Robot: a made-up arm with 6 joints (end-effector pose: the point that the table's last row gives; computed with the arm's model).
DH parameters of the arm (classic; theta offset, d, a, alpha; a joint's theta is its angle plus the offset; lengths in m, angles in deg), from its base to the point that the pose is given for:
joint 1: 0 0.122 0 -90
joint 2: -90 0 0.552 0
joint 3: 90 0.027 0 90
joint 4: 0 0.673 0 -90
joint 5: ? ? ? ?
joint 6: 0 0.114 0 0
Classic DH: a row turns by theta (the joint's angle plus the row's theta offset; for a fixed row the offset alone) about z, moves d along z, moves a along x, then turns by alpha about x.
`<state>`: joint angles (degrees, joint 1 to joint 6).
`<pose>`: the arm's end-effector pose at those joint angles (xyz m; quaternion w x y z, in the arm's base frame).
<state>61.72 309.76 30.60 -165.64 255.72 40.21</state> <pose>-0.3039 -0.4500 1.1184 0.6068 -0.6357 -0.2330 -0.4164</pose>
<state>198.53 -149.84 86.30 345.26 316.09 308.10</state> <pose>0.9512 0.2691 -0.0873 0.2895 0.6406 0.4789 0.5258</pose>
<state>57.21 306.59 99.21 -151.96 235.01 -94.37</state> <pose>-0.0326 0.0803 0.8156 0.1521 -0.0877 -0.9754 -0.1333</pose>
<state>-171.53 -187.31 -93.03 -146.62 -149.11 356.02</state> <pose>-0.6291 -0.1535 -0.3704 0.4044 -0.2572 0.8495 -0.2204</pose>
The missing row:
joint 5: 0 0 0 90
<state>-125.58 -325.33 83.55 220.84 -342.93 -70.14</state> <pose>-0.5864 -0.8285 0.2285 0.6077 0.4907 -0.6224 0.0501</pose>
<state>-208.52 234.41 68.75 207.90 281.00 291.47</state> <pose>0.8200 -0.5359 0.2636 0.6987 0.2737 -0.0988 -0.6536</pose>
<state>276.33 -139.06 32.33 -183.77 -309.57 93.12</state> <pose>-0.0832 1.0477 -0.5936 0.0126 -0.0430 0.9789 0.1996</pose>
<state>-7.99 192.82 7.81 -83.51 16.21 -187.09</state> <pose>-0.3983 0.0512 -1.1473 0.0564 -0.7130 -0.6599 0.2303</pose>
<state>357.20 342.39 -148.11 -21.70 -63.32 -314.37</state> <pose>-0.2504 0.0770 -0.0770 0.3364 0.2327 0.8751 0.2586</pose>
